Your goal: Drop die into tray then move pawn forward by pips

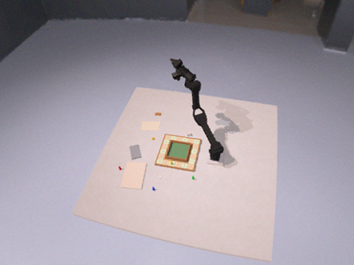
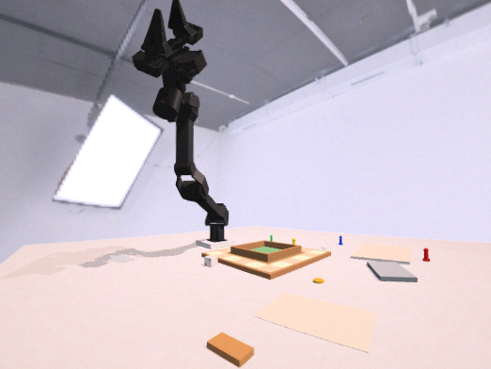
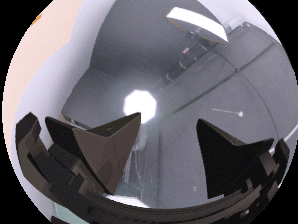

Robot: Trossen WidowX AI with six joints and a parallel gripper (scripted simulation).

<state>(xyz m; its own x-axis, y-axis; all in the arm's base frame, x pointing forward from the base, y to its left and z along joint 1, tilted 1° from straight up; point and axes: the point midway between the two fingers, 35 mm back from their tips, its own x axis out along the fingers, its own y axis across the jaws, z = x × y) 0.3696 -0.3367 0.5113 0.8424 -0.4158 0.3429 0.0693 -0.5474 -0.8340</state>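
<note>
The white die lies 520 mm below my gripper tip, 190 mm to the left of it and 160 mm behind it. The rest, counted from my gripper tip: orange block 530 mm below, 150 mm ahead, 40 mm to the left; then yellow pawn 510 mm below, 480 mm to the left, 120 mm behind; then yellow disc 530 mm below, 300 mm to the left, 90 mm ahead.
</note>
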